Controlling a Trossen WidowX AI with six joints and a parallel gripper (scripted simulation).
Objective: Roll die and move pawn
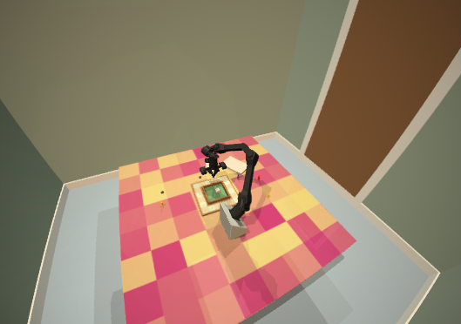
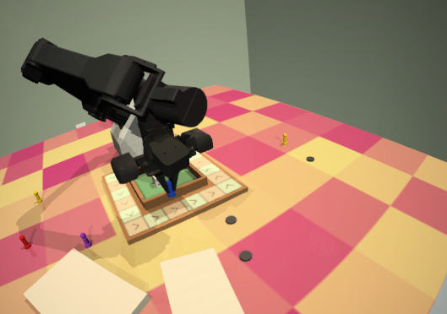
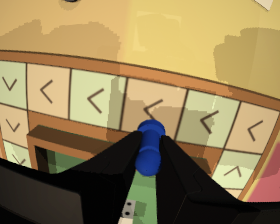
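My gripper tip is 1 cm below the blue pawn. The rest, counted from my gripper tip: white die (12 cm behind, 4 cm below); then green dice tray (12 cm behind, 5 cm below, 1 cm to the left); then purple pawn (20 cm to the right, 5 cm below).
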